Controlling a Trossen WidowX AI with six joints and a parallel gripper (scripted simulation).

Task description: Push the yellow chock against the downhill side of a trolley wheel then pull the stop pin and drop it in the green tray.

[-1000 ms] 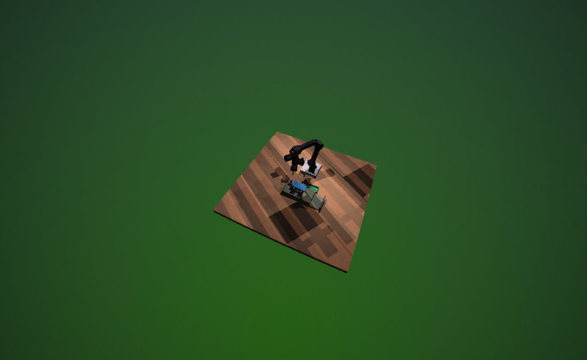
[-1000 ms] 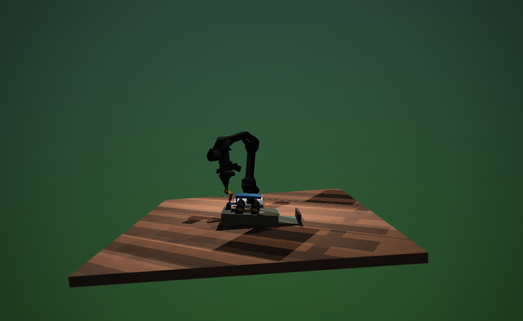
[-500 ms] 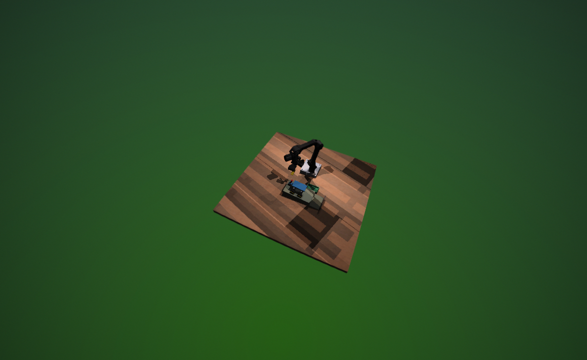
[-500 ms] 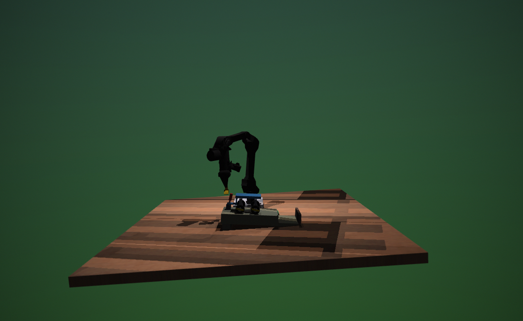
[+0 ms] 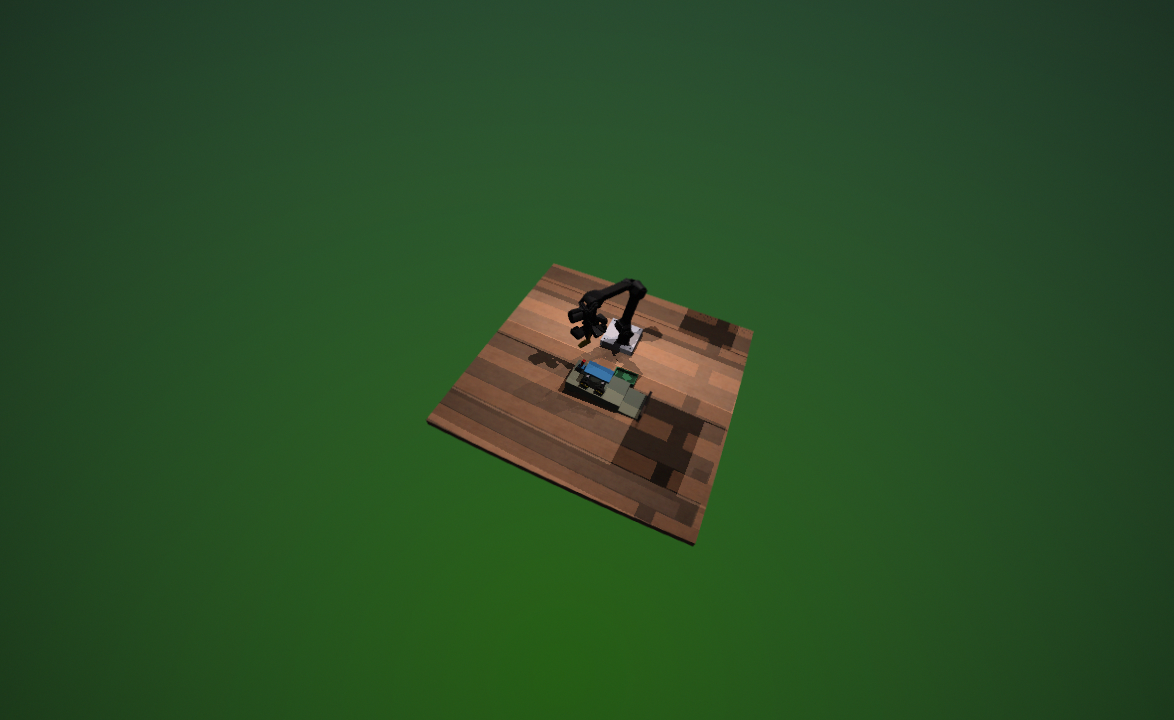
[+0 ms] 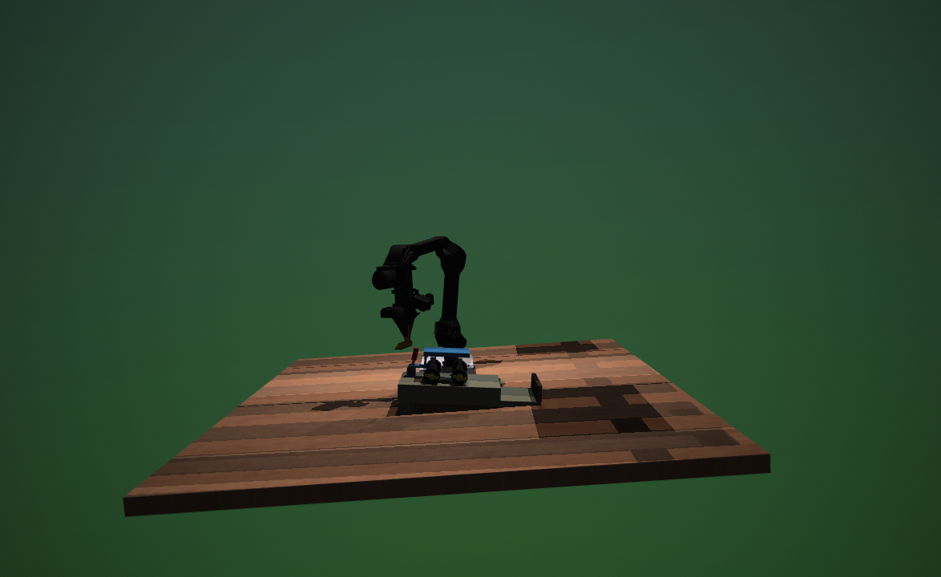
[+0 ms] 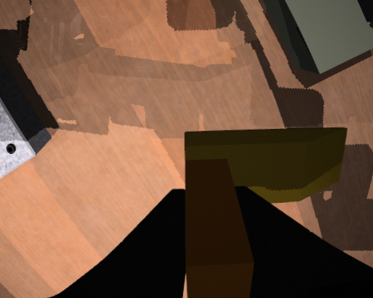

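Now: gripper tip 2 cm short of the yellow chock, 1 cm to the left of it and 1 cm above it. Also, from my gripper tip: trolley: 17 cm ahead, 9 cm to the left, 7 cm below; then red-headed stop pin: 13 cm ahead, 5 cm below; then ramp: 17 cm ahead, 10 cm to the left, 13 cm below.
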